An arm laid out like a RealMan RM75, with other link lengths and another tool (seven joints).
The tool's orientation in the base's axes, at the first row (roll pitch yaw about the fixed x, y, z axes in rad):
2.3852, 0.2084, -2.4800
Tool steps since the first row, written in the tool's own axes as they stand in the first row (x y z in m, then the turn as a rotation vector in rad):
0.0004, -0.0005, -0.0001, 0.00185, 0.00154, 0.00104
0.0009, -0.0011, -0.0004, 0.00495, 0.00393, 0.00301
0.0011, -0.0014, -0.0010, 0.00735, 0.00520, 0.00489
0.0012, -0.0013, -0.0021, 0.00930, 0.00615, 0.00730
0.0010, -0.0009, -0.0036, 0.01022, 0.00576, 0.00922
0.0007, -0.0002, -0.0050, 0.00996, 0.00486, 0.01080
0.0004, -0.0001, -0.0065, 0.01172, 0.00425, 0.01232
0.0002, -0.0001, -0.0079, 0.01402, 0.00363, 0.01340
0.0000, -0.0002, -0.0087, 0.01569, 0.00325, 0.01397
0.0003, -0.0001, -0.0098, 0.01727, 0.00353, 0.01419
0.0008, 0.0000, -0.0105, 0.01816, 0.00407, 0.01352
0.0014, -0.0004, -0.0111, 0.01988, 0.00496, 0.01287
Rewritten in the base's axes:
0.0000, -0.0005, -0.0003, -0.00260, 0.00030, -0.00009
0.0000, -0.0013, -0.0006, -0.00693, 0.00085, -0.00053
0.0002, -0.0020, -0.0005, -0.01006, 0.00121, -0.00151
0.0004, -0.0027, 0.0004, -0.01283, 0.00203, -0.00299
0.0008, -0.0033, 0.0018, -0.01390, 0.00250, -0.00481
0.0011, -0.0037, 0.0033, -0.01368, 0.00322, -0.00648
0.0017, -0.0044, 0.0045, -0.01515, 0.00283, -0.00834
0.0023, -0.0052, 0.0055, -0.01691, 0.00183, -0.01000
0.0027, -0.0056, 0.0061, -0.01816, 0.00101, -0.01100
0.0028, -0.0064, 0.0068, -0.01960, 0.00033, -0.01130
0.0026, -0.0071, 0.0073, -0.02039, -0.00036, -0.01064
0.0025, -0.0081, 0.0073, -0.02202, -0.00138, -0.00994

